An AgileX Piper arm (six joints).
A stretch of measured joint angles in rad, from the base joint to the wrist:
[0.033, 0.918, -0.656, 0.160, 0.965, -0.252]
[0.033, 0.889, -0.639, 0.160, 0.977, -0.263]
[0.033, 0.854, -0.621, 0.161, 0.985, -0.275]
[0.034, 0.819, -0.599, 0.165, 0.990, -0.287]
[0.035, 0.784, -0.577, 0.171, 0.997, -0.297]
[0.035, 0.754, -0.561, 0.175, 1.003, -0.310]
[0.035, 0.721, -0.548, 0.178, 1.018, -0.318]
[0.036, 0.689, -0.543, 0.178, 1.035, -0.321]
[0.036, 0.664, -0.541, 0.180, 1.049, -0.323]
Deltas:
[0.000, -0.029, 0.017, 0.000, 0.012, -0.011]
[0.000, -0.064, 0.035, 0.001, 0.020, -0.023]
[0.001, -0.099, 0.057, 0.005, 0.025, -0.035]
[0.002, -0.134, 0.079, 0.011, 0.032, -0.045]
[0.002, -0.164, 0.095, 0.015, 0.038, -0.058]
[0.002, -0.197, 0.108, 0.018, 0.053, -0.066]
[0.003, -0.229, 0.113, 0.018, 0.070, -0.069]
[0.003, -0.254, 0.115, 0.020, 0.084, -0.071]

